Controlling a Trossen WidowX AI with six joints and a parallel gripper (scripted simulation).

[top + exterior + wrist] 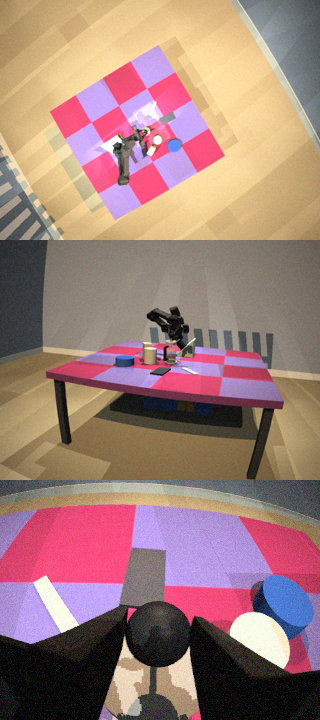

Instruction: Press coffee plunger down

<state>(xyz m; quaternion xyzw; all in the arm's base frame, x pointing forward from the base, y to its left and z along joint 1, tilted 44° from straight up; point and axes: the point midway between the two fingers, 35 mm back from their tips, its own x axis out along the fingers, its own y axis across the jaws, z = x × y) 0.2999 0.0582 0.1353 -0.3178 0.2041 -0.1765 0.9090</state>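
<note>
Now: the glass coffee press 1 cm to the right of my gripper tip and 10 cm below it. The rest, counted from my gripper tip: black flat slab (22 cm ahead, 2 cm to the right, 18 cm below); white stick (16 cm ahead, 14 cm to the left, 18 cm below); cream block (8 cm behind, 17 cm to the right, 13 cm below).
</note>
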